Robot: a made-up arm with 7 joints. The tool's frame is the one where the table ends. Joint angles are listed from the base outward.
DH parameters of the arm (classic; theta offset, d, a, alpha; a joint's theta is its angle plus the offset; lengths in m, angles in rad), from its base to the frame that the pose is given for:
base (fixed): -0.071 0 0 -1.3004
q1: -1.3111 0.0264 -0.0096 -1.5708
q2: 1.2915 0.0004 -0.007 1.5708
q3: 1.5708 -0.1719 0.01 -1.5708
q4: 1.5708 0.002 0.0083 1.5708
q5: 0 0.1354 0.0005 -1.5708
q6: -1.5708 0 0.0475 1.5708
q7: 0 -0.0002 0 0
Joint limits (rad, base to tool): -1.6..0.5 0..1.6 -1.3..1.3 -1.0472..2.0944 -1.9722..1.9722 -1.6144..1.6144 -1.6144..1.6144
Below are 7 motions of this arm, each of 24 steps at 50 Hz.
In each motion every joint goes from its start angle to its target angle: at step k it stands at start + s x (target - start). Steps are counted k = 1, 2, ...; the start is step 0. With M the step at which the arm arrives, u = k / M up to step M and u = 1 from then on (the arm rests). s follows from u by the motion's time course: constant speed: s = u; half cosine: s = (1 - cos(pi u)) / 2; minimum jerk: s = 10 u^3 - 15 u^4 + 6 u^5.
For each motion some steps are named. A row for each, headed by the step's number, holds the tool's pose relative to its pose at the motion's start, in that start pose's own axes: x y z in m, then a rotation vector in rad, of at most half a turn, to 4 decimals.
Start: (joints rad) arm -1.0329 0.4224 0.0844 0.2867 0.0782 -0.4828 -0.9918
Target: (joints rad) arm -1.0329 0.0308 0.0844 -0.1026 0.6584 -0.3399 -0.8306
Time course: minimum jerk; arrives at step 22
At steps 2, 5, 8, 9, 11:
2: 0.0006 -0.0002 0.0004 0.0017 0.0000 0.0000
5: 0.0069 -0.0024 0.0046 0.0217 0.0002 0.0006
8: 0.0205 -0.0072 0.0153 0.0708 0.0022 0.0100
9: 0.0260 -0.0091 0.0203 0.0927 0.0038 0.0176
11: 0.0366 -0.0128 0.0316 0.1411 0.0090 0.0415

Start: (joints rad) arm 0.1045 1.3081 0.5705 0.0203 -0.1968 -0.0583 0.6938
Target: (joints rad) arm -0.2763 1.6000 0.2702 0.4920 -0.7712 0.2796 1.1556
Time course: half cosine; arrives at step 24
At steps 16, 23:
16: 0.0457 0.0116 -0.0215 0.0794 0.4732 0.4375
23: 0.0586 0.0241 -0.0267 0.1344 0.6243 0.5955

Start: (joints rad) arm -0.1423 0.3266 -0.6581 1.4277 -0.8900 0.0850 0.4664
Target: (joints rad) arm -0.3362 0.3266 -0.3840 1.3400 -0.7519 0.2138 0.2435
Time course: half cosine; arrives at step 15
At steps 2, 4, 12, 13, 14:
2: -0.0006 -0.0009 0.0034 -0.0073 -0.0034 -0.0139
4: -0.0023 -0.0032 0.0130 -0.0278 -0.0136 -0.0533
12: -0.0176 -0.0128 0.0719 -0.1420 -0.0939 -0.2942
13: -0.0190 -0.0132 0.0760 -0.1494 -0.1006 -0.3113
14: -0.0199 -0.0134 0.0786 -0.1539 -0.1049 -0.3219

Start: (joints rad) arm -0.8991 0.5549 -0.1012 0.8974 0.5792 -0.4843 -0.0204
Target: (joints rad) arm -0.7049 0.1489 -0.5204 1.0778 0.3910 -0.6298 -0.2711
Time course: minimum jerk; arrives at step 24
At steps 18, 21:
18: -0.0285 -0.1574 0.0676 -0.3391 -0.2416 -0.6894
21: -0.0342 -0.1696 0.0767 -0.3698 -0.2702 -0.7499

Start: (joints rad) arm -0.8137 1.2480 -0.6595 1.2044 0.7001 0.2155 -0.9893
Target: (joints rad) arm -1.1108 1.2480 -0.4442 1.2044 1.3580 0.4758 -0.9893
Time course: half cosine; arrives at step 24
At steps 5, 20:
5: -0.0068 0.0054 -0.0021 -0.0179 0.0357 0.0347
20: -0.0657 0.0392 -0.0269 -0.2229 0.3247 0.3037

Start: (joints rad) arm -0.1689 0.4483 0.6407 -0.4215 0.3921 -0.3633 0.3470
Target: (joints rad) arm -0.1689 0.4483 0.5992 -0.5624 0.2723 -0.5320 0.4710
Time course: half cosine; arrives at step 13
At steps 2, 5, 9, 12, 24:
2: 0.0005 0.0001 0.0019 -0.0127 -0.0145 0.0109
5: 0.0028 0.0009 0.0106 -0.0728 -0.0804 0.0618
9: 0.0056 0.0031 0.0258 -0.1824 -0.1905 0.1513
12: 0.0064 0.0044 0.0324 -0.2324 -0.2367 0.1907
24: 0.0064 0.0045 0.0329 -0.2361 -0.2400 0.1935

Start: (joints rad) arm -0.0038 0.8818 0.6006 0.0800 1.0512 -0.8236 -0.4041
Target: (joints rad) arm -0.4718 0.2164 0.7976 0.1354 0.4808 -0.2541 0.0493
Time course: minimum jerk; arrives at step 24
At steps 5, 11, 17, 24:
5: 0.0025 0.0003 0.0001 -0.0760 0.0359 0.0978
11: 0.0191 -0.0010 0.0037 -0.5183 0.2328 0.6013
17: 0.0501 -0.0039 0.0200 -1.1112 0.4554 1.0670
24: 0.0648 -0.0028 0.0302 -1.3451 0.5287 1.1804

